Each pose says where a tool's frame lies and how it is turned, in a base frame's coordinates. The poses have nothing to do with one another.
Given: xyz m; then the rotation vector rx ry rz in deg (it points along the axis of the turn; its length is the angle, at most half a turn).
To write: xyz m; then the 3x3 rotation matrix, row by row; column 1 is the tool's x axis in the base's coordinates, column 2 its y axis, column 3 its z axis. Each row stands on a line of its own. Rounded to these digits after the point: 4 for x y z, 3 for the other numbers.
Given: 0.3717 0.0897 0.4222 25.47 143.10 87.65
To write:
0.3717 0.0897 0.4222
-0.939 0.159 0.304
0.343 0.426 0.837
0.003 0.891 -0.455

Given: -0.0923 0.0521 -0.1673 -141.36 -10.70 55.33
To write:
-0.0923 0.0521 -0.1673
0.742 -0.047 -0.669
0.293 -0.875 0.385
-0.604 -0.482 -0.635

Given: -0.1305 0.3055 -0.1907 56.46 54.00 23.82
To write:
-0.1305 0.3055 -0.1907
0.553 0.102 0.827
0.679 0.519 -0.519
-0.482 0.849 0.217

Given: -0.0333 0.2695 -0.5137 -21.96 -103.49 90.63
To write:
-0.0333 0.2695 -0.5137
-0.715 -0.218 -0.665
0.630 0.212 -0.747
0.304 -0.953 -0.014

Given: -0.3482 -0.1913 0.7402 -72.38 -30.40 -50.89
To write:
-0.3482 -0.1913 0.7402
0.574 0.810 0.123
-0.276 0.050 0.960
0.771 -0.584 0.252

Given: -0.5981 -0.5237 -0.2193 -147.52 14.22 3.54
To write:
-0.5981 -0.5237 -0.2193
0.982 -0.189 0.007
-0.164 -0.833 0.528
-0.094 -0.519 -0.849

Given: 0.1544 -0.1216 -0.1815 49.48 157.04 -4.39
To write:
0.1544 -0.1216 -0.1815
-0.787 0.570 0.236
0.556 0.821 -0.129
-0.267 0.029 -0.963

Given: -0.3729 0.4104 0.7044 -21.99 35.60 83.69
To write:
-0.3729 0.4104 0.7044
-0.004 -0.988 0.156
0.798 0.092 0.596
-0.603 0.127 0.788

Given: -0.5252 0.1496 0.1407 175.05 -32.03 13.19
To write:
-0.5252 0.1496 0.1407
0.925 -0.354 0.140
-0.350 -0.935 -0.053
0.150 0.000 -0.989

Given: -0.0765 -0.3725 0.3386 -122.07 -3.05 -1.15
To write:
-0.0765 -0.3725 0.3386
0.999 0.046 -0.007
0.030 -0.531 0.847
0.036 -0.846 -0.531

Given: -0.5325 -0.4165 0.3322 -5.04 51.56 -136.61
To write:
-0.5325 -0.4165 0.3322
-0.828 0.499 0.256
-0.544 -0.602 -0.585
-0.138 -0.623 0.770

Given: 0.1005 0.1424 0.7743 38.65 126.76 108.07
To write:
0.1005 0.1424 0.7743
-0.886 0.234 0.400
0.432 0.105 0.896
0.168 0.967 -0.194

